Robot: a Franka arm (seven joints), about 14 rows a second.
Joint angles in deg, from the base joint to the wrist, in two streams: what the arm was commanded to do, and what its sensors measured. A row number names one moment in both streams.
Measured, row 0:
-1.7, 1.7, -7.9, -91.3, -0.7, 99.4, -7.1
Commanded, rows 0 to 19:
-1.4, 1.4, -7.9, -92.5, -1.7, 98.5, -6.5
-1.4, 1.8, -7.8, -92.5, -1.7, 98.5, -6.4
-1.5, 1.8, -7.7, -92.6, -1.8, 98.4, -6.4
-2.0, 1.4, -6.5, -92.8, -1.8, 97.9, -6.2
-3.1, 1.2, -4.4, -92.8, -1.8, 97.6, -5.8
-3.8, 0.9, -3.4, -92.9, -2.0, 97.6, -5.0
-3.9, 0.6, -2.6, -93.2, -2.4, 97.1, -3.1
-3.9, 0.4, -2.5, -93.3, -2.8, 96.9, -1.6
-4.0, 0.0, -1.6, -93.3, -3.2, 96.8, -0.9
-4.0, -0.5, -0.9, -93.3, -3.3, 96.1, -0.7
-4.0, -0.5, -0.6, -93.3, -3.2, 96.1, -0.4
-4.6, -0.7, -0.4, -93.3, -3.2, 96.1, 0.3
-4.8, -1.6, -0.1, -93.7, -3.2, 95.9, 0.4
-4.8, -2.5, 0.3, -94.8, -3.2, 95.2, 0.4
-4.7, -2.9, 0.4, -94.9, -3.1, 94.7, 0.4
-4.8, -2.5, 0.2, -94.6, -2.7, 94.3, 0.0
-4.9, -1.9, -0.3, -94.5, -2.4, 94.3, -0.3
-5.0, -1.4, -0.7, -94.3, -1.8, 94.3, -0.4
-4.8, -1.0, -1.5, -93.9, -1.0, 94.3, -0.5
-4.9, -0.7, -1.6, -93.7, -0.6, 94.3, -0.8
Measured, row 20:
-4.6, -0.8, -1.1, -93.7, -1.9, 94.5, -0.7
